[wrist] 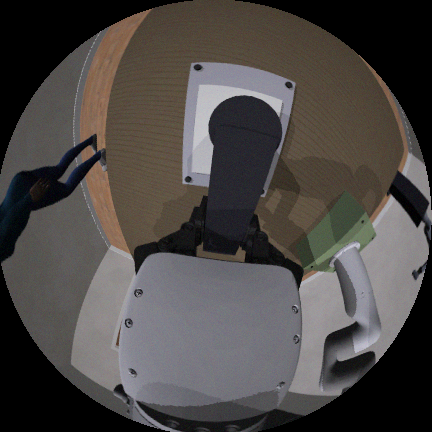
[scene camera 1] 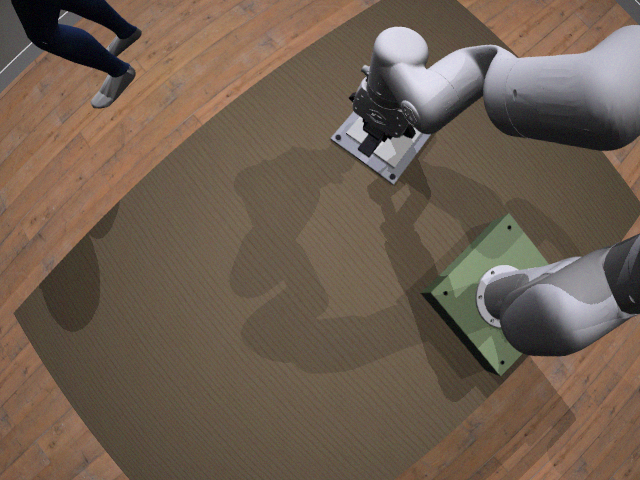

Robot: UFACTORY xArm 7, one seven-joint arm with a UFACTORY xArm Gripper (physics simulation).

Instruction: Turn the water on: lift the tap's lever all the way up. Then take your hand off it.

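Places are measured from the arm's base along level axes (x ahead, y left, z up), in centimetres.
Where they show: gripper, fingertip midpoint: (wrist: 225,208) (scene camera 1: 377,130); arm's base, link origin: (wrist: 343,253) (scene camera 1: 502,296).
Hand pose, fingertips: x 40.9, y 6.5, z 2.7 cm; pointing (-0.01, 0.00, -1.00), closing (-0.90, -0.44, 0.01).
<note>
Each offset is from my fingertips to the top centre of the thing. "spot": to the spot under its first point. Level surfaces: height alone.
The tap's black lever @[dx +1.1, dy -2.5, dz +3.8 cm] (wrist: 235,185) runs from the round black tap head @[dx +3.3, dy -7.7, dz +2.9 cm] (wrist: 245,112) back towards my hand in the wrist view. My gripper (wrist: 225,208) (scene camera 1: 377,132) is shut on the lever near its free end, with one black finger on each side. In scene camera 1 a black part of the tap @[spot: dx -1.1, dy +2.3, dz -3.8 cm] (scene camera 1: 368,146) shows below my hand, and the rest is hidden under it. The tap stands on a white block (scene camera 1: 395,152) (wrist: 202,130) on a lilac-grey plate @[dx +3.3, dy -7.7, dz -10.6 cm] (scene camera 1: 368,162) (wrist: 188,125). The lever's exact tilt is hard to tell.
A green base block (scene camera 1: 465,271) (wrist: 332,230) with a grey arm (scene camera 1: 553,320) (wrist: 360,295) stands to the lower right of the tap. A brown mat @[dz -11.8 cm] (scene camera 1: 180,268) (wrist: 150,100) lies beneath. A person (scene camera 1: 77,46) (wrist: 55,175) is beyond the mat at the left.
</note>
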